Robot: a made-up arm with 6 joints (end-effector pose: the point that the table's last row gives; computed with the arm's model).
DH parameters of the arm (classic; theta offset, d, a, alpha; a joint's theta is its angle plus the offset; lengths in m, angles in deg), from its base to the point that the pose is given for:
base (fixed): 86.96 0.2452 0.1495 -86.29
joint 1: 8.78 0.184 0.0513 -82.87
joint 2: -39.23 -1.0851 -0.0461 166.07
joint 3: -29.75 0 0.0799 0
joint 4: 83.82 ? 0.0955 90
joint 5: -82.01 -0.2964 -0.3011 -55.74
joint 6: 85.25 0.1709 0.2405 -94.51
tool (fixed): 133.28 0.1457 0 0
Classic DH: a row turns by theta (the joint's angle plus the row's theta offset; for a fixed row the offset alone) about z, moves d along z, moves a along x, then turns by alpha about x.
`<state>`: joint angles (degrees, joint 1 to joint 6).
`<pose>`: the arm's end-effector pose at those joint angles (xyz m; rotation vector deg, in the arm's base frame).
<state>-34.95 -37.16 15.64 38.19 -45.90 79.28</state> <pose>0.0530 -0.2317 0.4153 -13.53 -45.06 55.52</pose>
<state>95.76 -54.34 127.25 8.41 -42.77 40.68</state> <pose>0.3919 0.3881 -0.4212 35.91 90.00 142.96</pose>
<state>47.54 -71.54 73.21 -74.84 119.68 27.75</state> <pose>0.1609 0.3978 -0.3189 78.89 -142.33 -8.87</pose>
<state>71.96 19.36 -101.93 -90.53 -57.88 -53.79</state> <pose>0.7003 0.1667 -0.0306 86.59 87.72 68.11</pose>
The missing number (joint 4, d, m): -1.0475
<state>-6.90 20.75 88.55 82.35 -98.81 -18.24</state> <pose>0.6184 0.4308 0.0113 -129.42 25.54 -115.54</pose>
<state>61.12 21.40 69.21 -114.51 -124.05 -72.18</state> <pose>-0.3379 -0.0693 0.1200 -67.25 -86.51 125.36</pose>
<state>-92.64 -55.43 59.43 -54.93 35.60 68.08</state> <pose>0.1215 -0.3627 0.5419 -4.28 -13.92 80.68</pose>
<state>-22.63 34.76 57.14 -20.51 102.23 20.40</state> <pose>0.5168 -0.1352 0.2867 8.73 116.36 30.89</pose>
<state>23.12 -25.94 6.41 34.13 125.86 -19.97</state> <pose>0.4676 0.5740 0.0170 -59.43 122.37 3.58</pose>
